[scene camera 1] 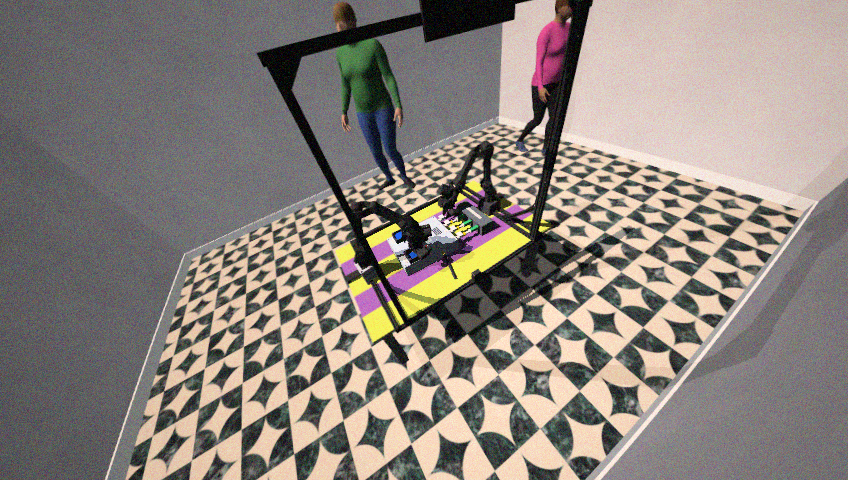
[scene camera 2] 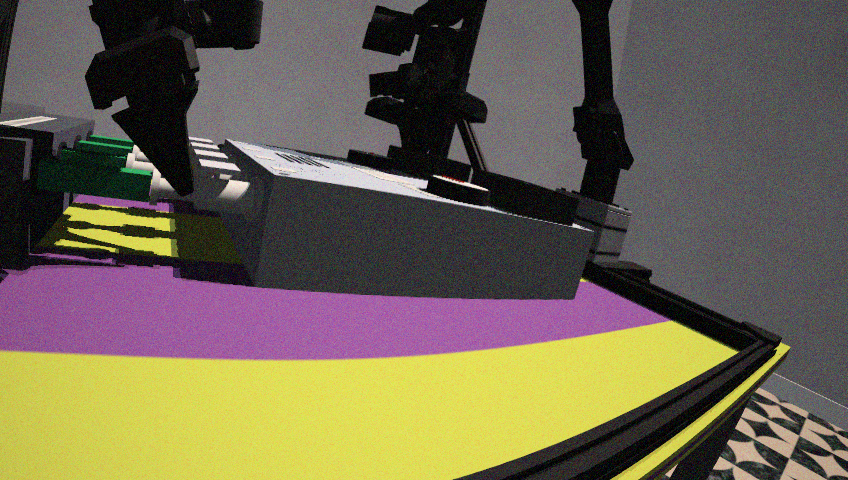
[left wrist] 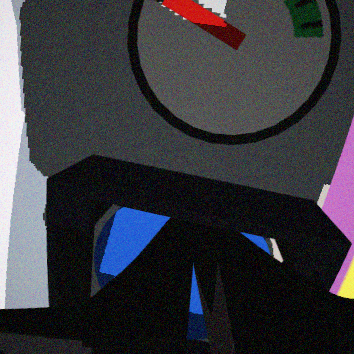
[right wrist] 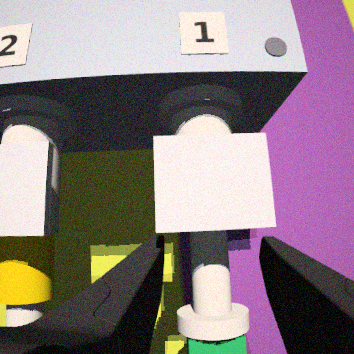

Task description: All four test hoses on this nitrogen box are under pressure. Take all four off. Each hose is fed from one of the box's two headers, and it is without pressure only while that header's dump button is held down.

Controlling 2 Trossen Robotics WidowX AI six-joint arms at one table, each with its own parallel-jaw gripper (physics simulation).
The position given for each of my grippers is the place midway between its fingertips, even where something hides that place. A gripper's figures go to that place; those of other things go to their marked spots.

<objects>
My left gripper (scene camera 2: 408, 169): 63 cm from the lens. My right gripper (scene camera 2: 187, 190) is 34 cm from the lens.
</objects>
